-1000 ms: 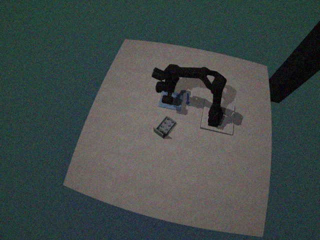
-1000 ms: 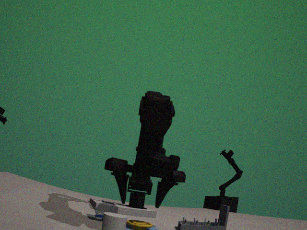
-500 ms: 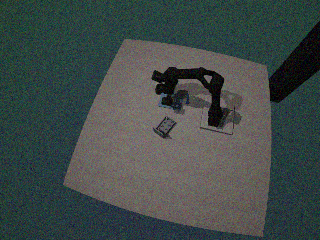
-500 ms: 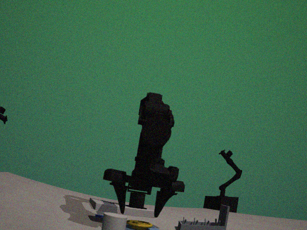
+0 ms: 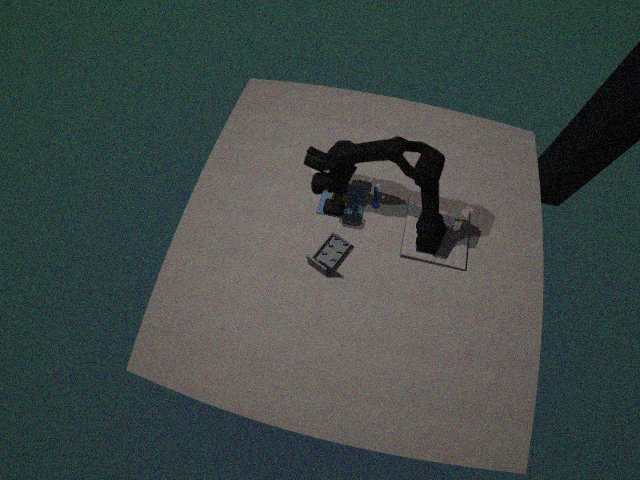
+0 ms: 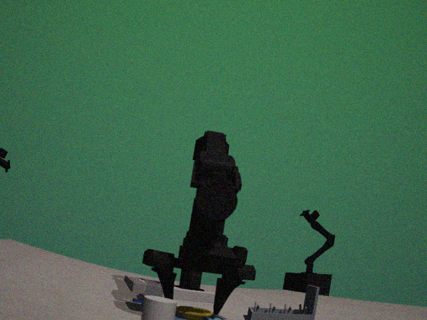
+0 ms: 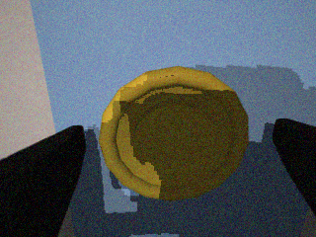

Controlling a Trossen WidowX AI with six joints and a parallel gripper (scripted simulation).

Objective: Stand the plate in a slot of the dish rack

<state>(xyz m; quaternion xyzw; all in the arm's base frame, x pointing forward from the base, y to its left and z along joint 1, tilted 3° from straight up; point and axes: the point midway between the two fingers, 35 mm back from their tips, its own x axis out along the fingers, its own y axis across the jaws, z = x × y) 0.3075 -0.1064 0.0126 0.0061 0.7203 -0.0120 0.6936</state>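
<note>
Right now my gripper tip is 1 cm past the blue mat, 1 cm to the left of it and 1 cm above it. Round my gripper tip: blue object (12 cm behind, 3 cm to the right, 1 cm below); white cylinder (9 cm ahead, 8 cm to the right, 1 cm above); yellow plate (right at my gripper tip).
</note>
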